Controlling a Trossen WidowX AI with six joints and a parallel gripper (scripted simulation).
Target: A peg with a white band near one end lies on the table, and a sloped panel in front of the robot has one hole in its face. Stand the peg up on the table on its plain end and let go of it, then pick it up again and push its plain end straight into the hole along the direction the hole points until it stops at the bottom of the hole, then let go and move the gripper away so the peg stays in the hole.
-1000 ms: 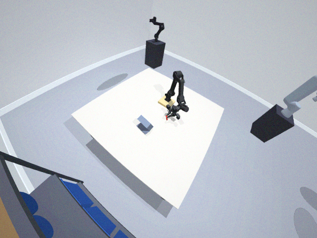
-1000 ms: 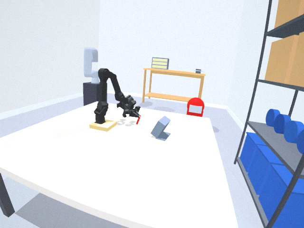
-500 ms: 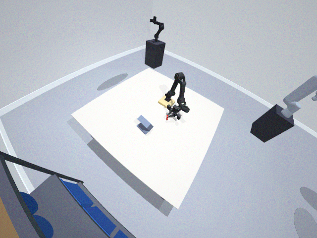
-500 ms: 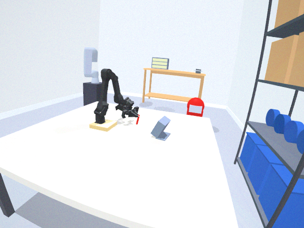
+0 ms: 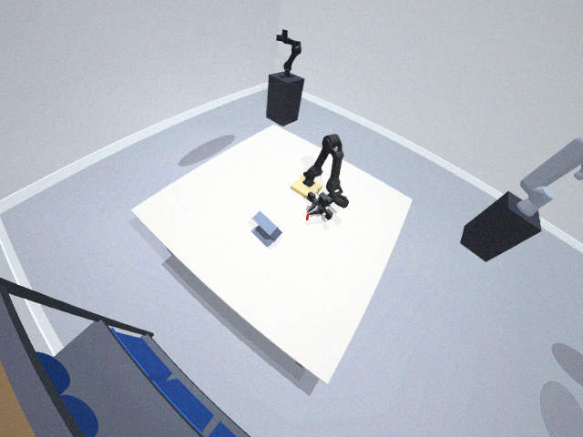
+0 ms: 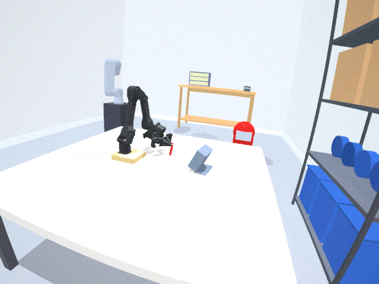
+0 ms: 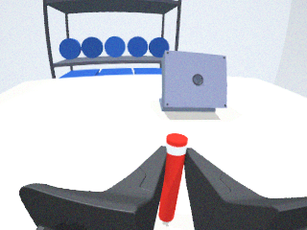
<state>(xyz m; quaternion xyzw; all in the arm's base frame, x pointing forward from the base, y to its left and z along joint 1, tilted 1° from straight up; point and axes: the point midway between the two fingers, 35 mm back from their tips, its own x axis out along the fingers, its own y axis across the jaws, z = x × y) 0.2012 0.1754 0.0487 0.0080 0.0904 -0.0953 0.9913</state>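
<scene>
My gripper tip is 10 mm above the red peg. The rest, counted from my gripper tip: sloped panel: 210 mm ahead, 90 mm to the right, 10 mm below.
</scene>
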